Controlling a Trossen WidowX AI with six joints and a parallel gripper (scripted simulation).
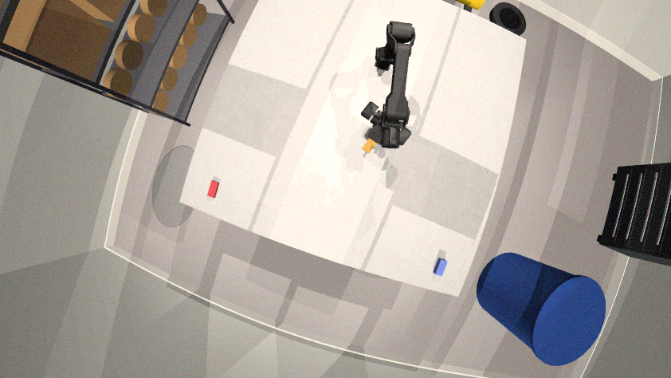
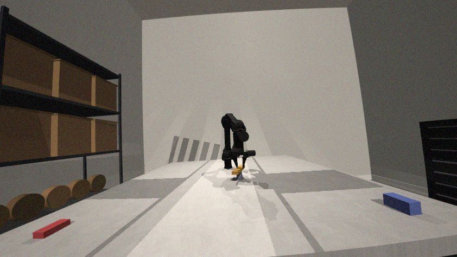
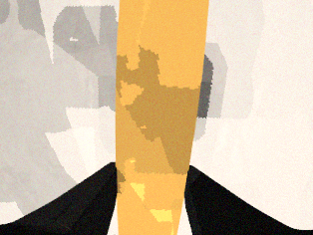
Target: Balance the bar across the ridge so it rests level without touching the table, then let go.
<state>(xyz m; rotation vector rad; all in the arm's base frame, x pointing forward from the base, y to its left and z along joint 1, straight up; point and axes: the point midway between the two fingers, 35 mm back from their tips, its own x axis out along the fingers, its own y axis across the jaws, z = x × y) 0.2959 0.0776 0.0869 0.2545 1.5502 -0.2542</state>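
My gripper tip is now 30 mm short of the orange-yellow bar and 10 mm to the left of it. From my gripper tip the other things lie so: red block (440 mm ahead, 580 mm to the right, 40 mm below); blue block (440 mm ahead, 420 mm to the left, 40 mm below).
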